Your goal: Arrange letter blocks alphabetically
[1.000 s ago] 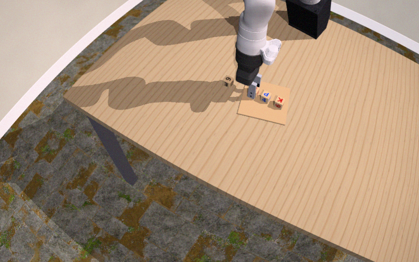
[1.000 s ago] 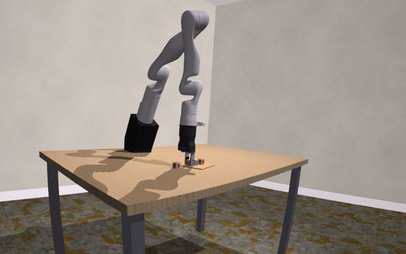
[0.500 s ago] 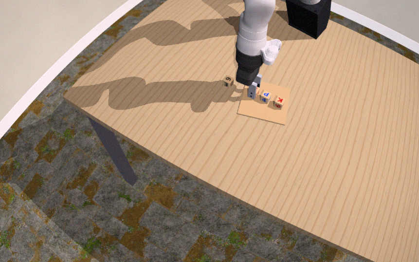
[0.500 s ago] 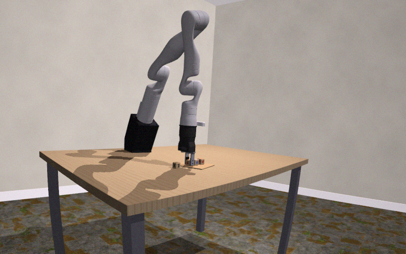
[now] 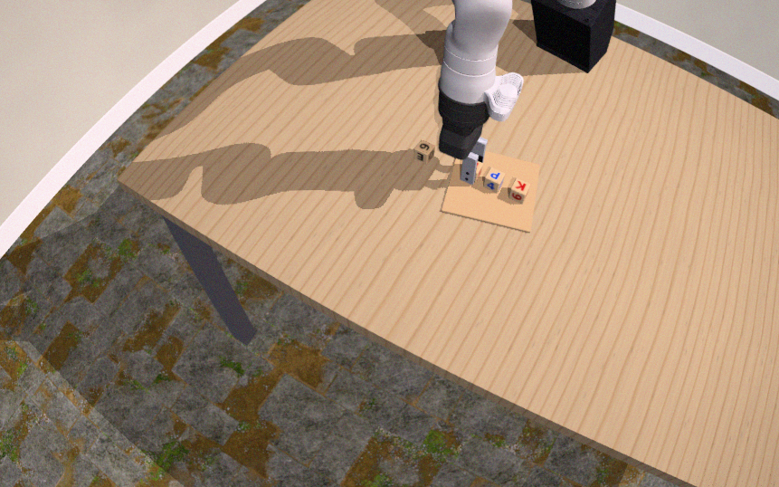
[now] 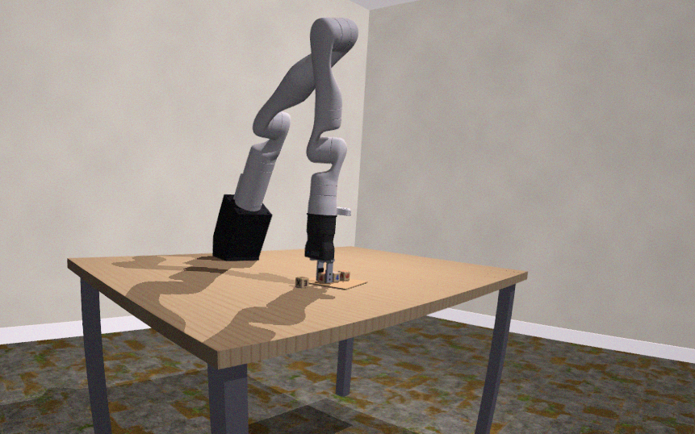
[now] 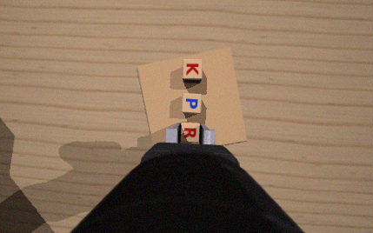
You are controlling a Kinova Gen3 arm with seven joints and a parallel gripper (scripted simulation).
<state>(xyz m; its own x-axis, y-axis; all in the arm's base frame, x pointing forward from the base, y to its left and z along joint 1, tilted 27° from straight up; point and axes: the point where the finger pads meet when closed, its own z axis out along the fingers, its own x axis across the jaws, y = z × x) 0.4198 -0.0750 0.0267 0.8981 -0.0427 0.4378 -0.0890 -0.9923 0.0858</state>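
Right now my hand is 1 cm short of the tan mat, 4 cm to the right of it and 2 cm above it. From my hand the other things lie so: block (1 cm behind, 8 cm to the right, 1 cm below).
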